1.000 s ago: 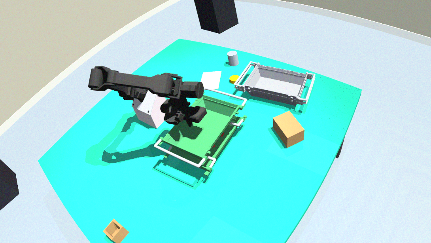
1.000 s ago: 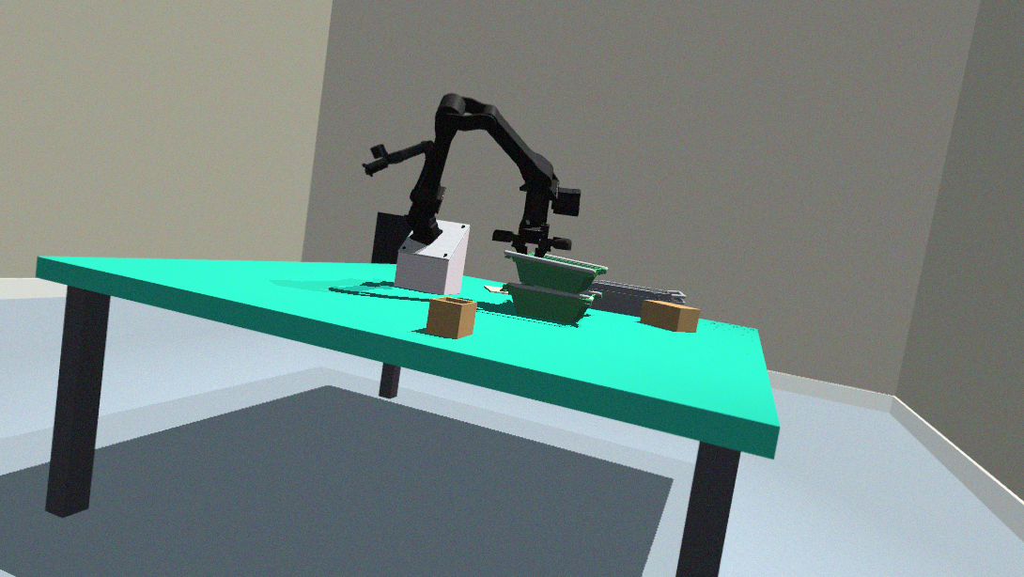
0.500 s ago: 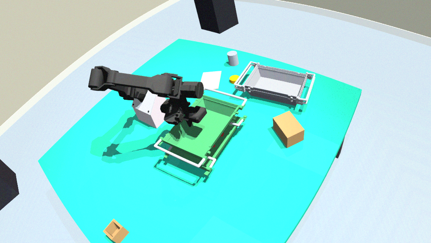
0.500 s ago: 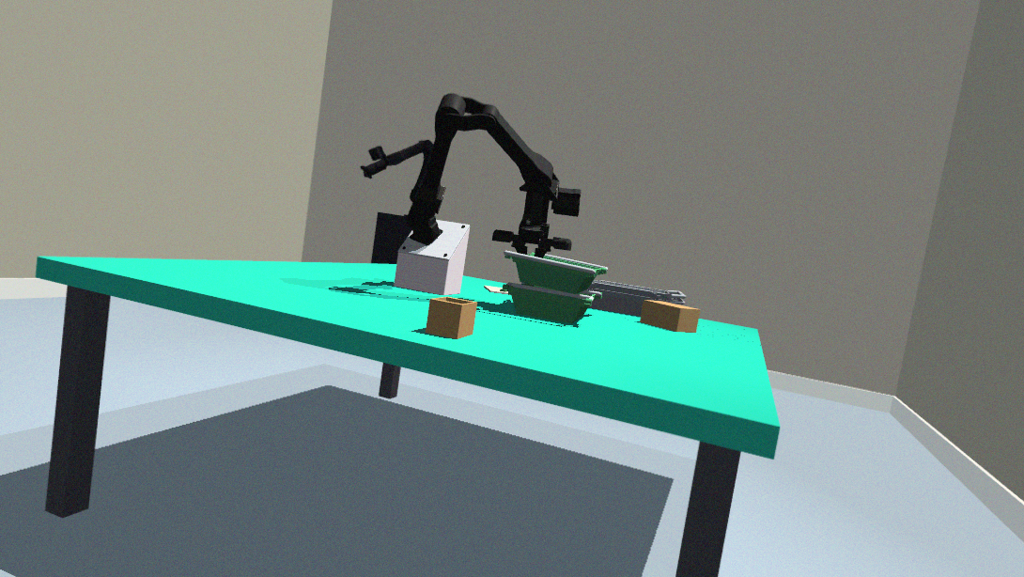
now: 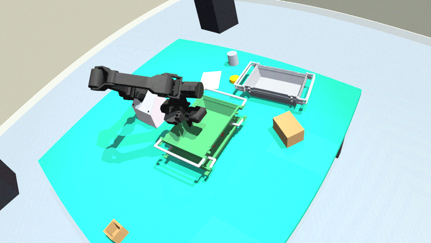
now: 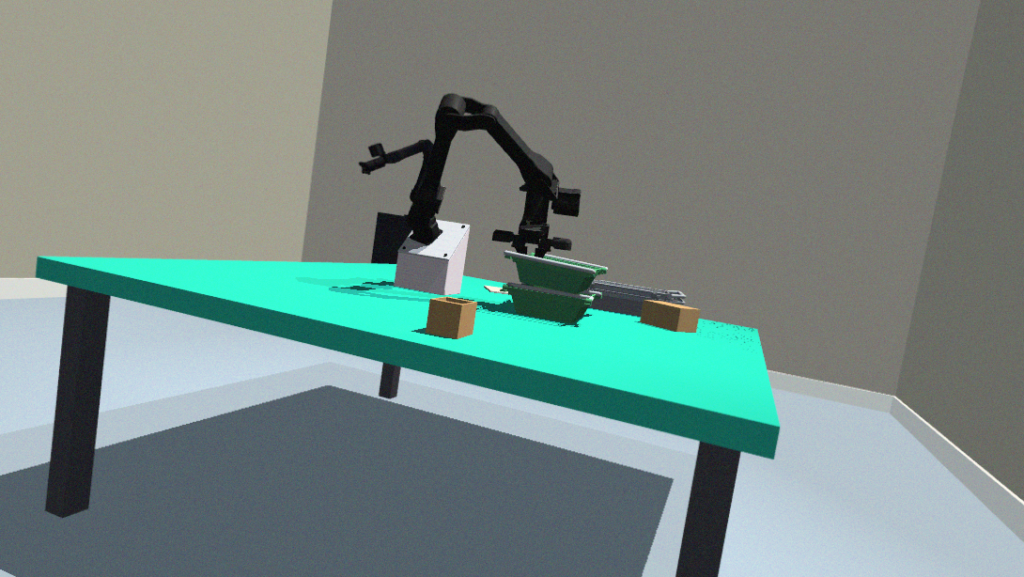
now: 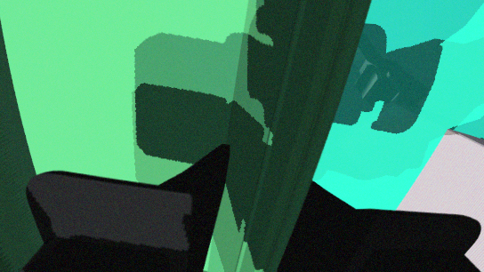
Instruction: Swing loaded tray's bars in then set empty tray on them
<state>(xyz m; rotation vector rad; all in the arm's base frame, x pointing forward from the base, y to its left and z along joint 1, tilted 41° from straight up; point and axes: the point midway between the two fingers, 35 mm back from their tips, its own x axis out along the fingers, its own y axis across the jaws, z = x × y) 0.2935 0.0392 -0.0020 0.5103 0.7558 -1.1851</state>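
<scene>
Right now my gripper tip is 7 cm short of the green tray, 2 cm to the right of it and 3 cm below it. From my gripper tip the other things lie so: grey cylinder (24 cm behind, 50 cm to the left, 5 cm below); white card (23 cm behind, 31 cm to the left, 8 cm below); yellow disc (12 cm behind, 38 cm to the left, 7 cm below).
</scene>
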